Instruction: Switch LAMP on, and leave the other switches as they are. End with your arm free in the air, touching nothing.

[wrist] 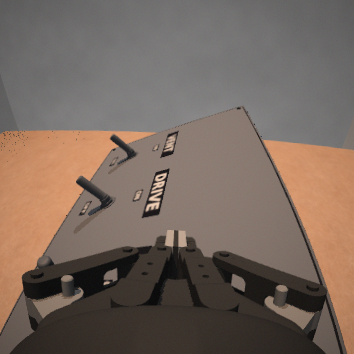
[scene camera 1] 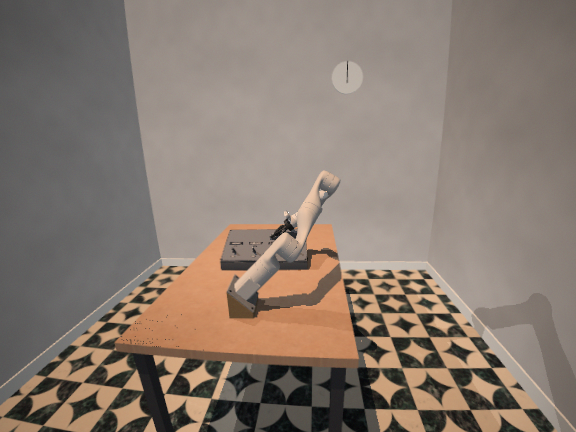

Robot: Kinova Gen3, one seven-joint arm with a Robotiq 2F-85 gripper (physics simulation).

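Where they show: gripper, between the fingertips: [wrist: 175, 241] [scene camera 1: 270, 237]; arm's base, origin of its link: [scene camera 1: 242, 290].
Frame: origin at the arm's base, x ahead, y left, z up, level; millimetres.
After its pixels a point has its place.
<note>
The grey switch panel [scene camera 1: 252, 235] @(z 49, x 564, y 37 mm) [wrist: 220, 165] @(z 51, x 568, y 23 mm) lies on the table. The VENT lever [scene camera 1: 234, 251] @(z 10, x 419, y 125 mm) [wrist: 124, 146] @(z 17, x 423, y 126 mm) and the DRIVE lever [scene camera 1: 254, 251] @(z 11, x 414, y 5 mm) [wrist: 94, 190] @(z 20, x 418, y 7 mm) lean toward their OFF side. A rounded grey tip [wrist: 45, 261] @(z 47, x 429, y -110 mm), apparently the LAMP lever's, shows at the lower left in the wrist view, behind the gripper linkage; its tilt cannot be told. The LAMP label is hidden in the wrist view. My gripper [scene camera 1: 273, 236] @(z 46, x 525, y -79 mm) [wrist: 175, 241] @(z 46, x 525, y -79 mm) is shut and empty, over the rear part of the panel, on the label side of the levers. Contact with the panel cannot be told.
The wooden table [scene camera 1: 200, 305] @(z -90, x 18, y 207 mm) [wrist: 25, 175] @(z -89, x 126, y 172 mm) surrounds the panel. The arm's base block [scene camera 1: 241, 306] @(z -29, x -75, y -6 mm) stands nearer the camera, and the arm crosses over the panel's right part in the scene view. A wall clock [scene camera 1: 347, 77] hangs at the back.
</note>
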